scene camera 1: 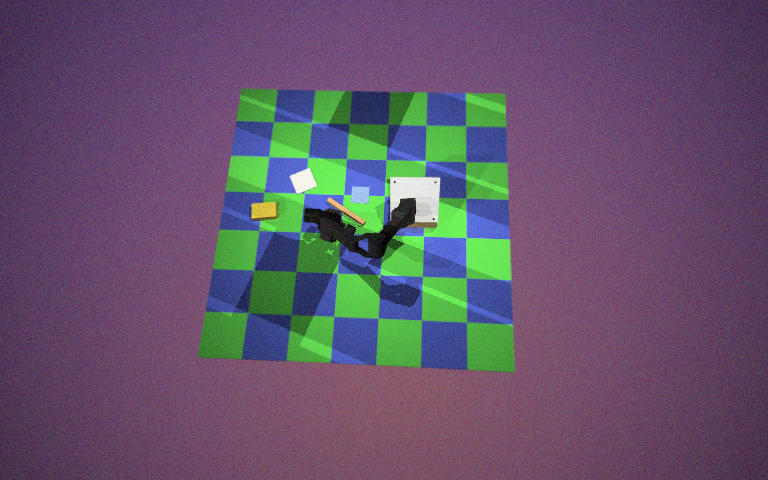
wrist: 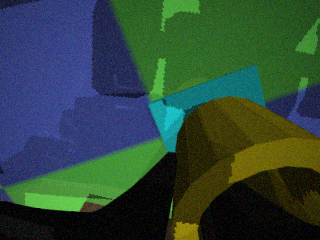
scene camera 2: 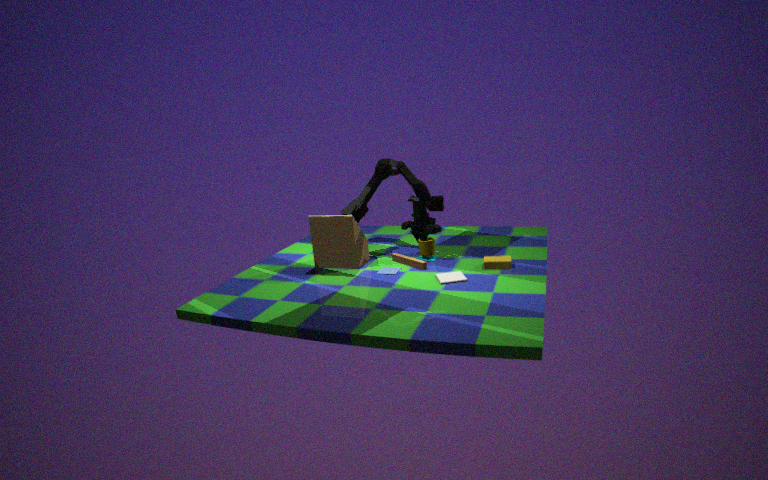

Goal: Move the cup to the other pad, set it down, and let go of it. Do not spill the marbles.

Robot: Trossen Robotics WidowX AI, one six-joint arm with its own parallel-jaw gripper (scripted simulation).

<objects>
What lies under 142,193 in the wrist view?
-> The gripper.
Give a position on a yellow cup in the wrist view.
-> At 232,139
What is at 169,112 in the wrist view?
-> A teal pad.
</objects>
